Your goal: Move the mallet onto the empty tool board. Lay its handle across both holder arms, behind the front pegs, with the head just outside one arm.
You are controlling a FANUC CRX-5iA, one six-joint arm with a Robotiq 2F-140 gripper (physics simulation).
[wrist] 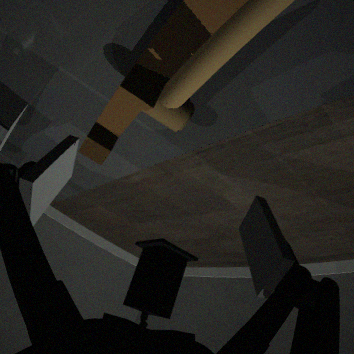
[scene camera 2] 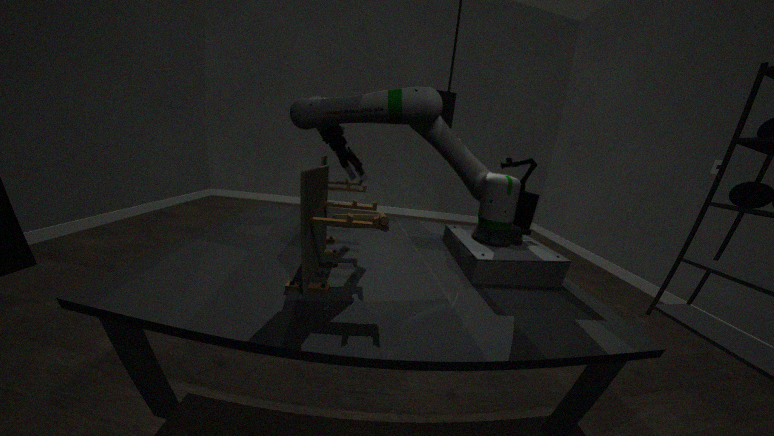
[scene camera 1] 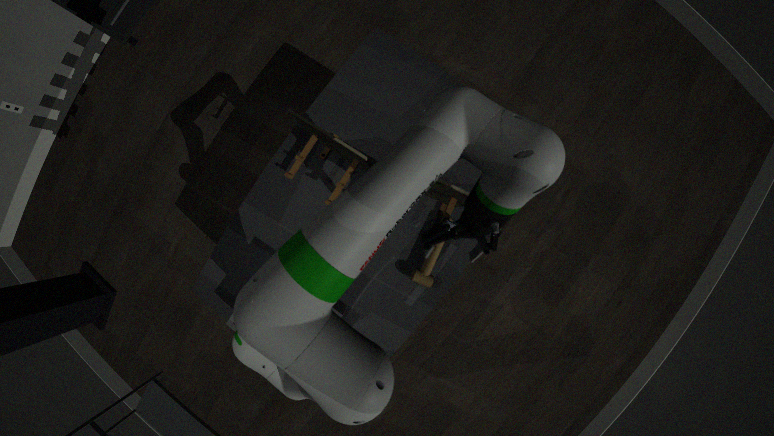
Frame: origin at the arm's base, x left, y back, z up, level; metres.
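Where they show: gripper, fingertip midpoint: (scene camera 2: 359,179) (scene camera 1: 448,255); arm's base, origin of the base link: (scene camera 2: 490,239).
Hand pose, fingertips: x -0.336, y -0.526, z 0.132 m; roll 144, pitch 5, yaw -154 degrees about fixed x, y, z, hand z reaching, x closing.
Observation:
Things, the pixels of their centre, and the offset from my fingertips. "spot": a spot on its surface instead. Level surfaces: height alone.
- wooden mallet, body centre: (scene camera 1: 434,250) (scene camera 2: 360,218) dx -0.007, dy +0.021, dz -0.197 m
- tool board, body centre: (scene camera 2: 336,224) (scene camera 1: 330,163) dx +0.461, dy -0.041, dz -0.071 m
- dark table, its level: dz -0.220 m
- second board's edge, surface spot: (scene camera 1: 453,187) spot: dx +0.112, dy -0.146, dz +0.100 m
The wooden mallet (scene camera 1: 423,279) (scene camera 2: 382,220) (wrist: 227,52) has its handle running roughly parallel to a brown holder arm (wrist: 107,117). In the wrist view that arm partly hides its head. My gripper (scene camera 1: 453,252) (scene camera 2: 357,176) (wrist: 165,172) is open, with nothing between its fingers. In the second scene view it is above the mallet's height, near the upper holder arms. In the first scene view, a tool board (scene camera 1: 349,147) at left shows two bare holder arms (scene camera 1: 301,157) (scene camera 1: 341,181) with small pegs. My own arm covers part of the boards.
The dark table (scene camera 2: 205,270) carries the upright board (scene camera 2: 314,216), its long arms pointing towards the robot base (scene camera 2: 509,270). A second board's edge (scene camera 1: 453,187) shows beside the gripper. A dark shelf unit (scene camera 2: 686,246) stands at the right. The lighting is dim.

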